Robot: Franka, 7 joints.
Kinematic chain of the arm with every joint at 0, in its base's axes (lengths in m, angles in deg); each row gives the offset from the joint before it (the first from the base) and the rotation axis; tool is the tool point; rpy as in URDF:
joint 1: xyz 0 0 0.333 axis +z
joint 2: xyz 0 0 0 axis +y
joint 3: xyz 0 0 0.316 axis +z
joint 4: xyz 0.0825 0 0 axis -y
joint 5: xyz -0.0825 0 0.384 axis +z
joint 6: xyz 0 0 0 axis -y
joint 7: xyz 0.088 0 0 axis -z
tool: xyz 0 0 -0.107 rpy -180 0 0
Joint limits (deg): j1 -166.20..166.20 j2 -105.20..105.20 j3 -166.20..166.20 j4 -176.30..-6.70 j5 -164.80..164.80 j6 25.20..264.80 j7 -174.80..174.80
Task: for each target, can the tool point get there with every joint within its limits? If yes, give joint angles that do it. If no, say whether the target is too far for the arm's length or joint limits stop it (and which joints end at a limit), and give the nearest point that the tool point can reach.
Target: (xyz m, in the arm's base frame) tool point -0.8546 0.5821 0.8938
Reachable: no: too far | nearest point -0.6233 0.4245 0.7420 | short by 0.318 m
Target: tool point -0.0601 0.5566 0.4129
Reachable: yes | joints -32.75 -72.55 82.18 -79.88 -138.70 245.89 38.34
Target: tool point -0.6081 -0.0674 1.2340
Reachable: no: too far | nearest point -0.4790 -0.0531 1.0427 | short by 0.231 m
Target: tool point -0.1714 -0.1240 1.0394
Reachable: yes | joints 47.97 -53.19 -11.46 -64.19 96.29 68.31 109.54
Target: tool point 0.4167 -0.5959 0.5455
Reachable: yes | joints -15.31 88.79 -117.74 -83.70 -18.28 203.62 -129.09
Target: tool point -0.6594 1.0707 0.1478
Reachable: no: too far | nearest point -0.4451 0.7227 0.2080 | short by 0.413 m
